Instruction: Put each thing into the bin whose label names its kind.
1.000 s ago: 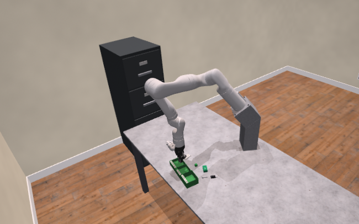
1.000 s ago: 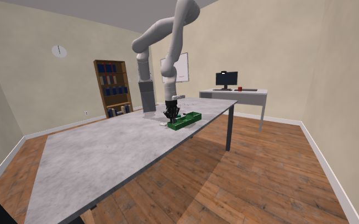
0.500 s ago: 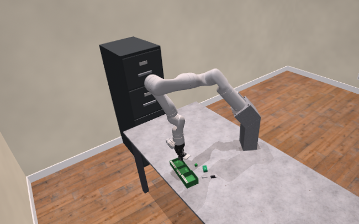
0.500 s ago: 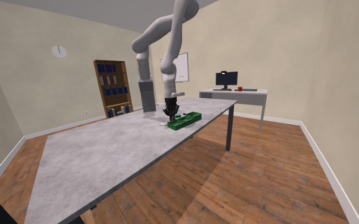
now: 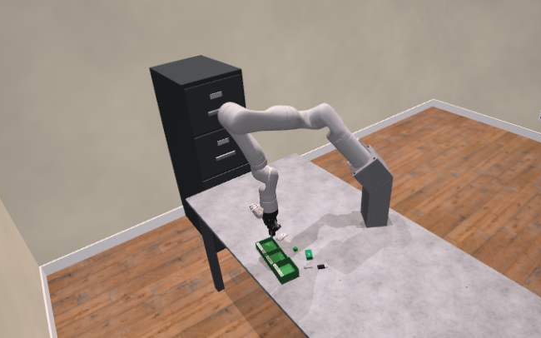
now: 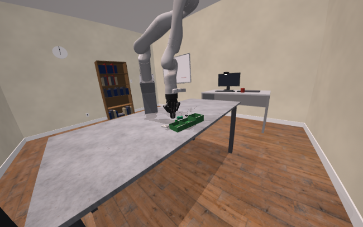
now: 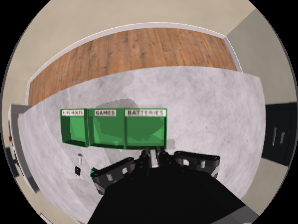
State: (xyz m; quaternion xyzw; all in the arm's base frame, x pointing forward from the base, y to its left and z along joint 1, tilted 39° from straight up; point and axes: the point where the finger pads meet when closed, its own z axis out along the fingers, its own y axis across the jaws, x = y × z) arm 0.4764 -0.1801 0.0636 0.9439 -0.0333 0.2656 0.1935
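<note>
Right now my hand is 60 mm short of the green bin row, 80 mm to the right of it and 60 mm above it. Round my hand: white piece: 70 mm behind, 10 mm to the right, 80 mm below; grey pin: 210 mm to the left, 80 mm below; small green cube: 50 mm behind, 100 mm to the left, 80 mm below.
</note>
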